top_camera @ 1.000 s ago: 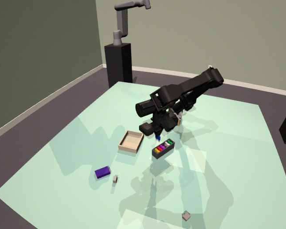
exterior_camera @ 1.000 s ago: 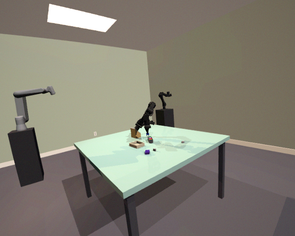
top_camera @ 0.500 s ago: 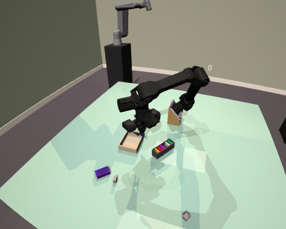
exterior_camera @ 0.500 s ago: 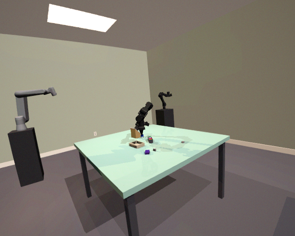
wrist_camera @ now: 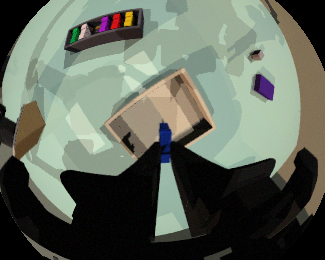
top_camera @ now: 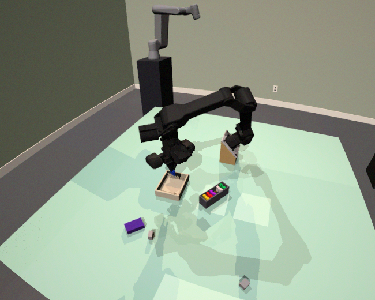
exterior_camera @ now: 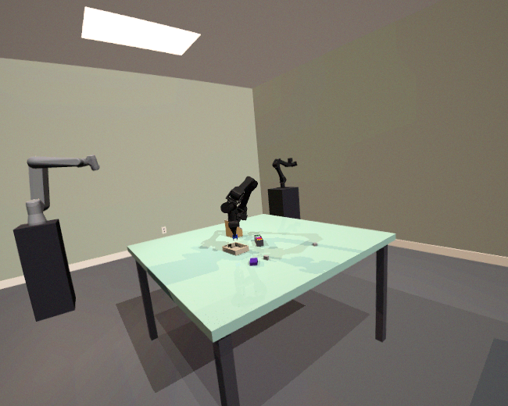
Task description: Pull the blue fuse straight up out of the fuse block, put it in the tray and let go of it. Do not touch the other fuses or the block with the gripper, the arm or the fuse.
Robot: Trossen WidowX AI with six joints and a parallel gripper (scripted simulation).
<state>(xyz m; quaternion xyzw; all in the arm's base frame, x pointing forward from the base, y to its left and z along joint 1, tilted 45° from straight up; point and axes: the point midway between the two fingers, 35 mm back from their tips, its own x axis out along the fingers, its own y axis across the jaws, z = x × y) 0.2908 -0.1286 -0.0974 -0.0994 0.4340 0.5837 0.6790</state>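
The tan tray lies 9 cm below my gripper tip. The rest, counted from my gripper tip: blue fuse (1 cm below).
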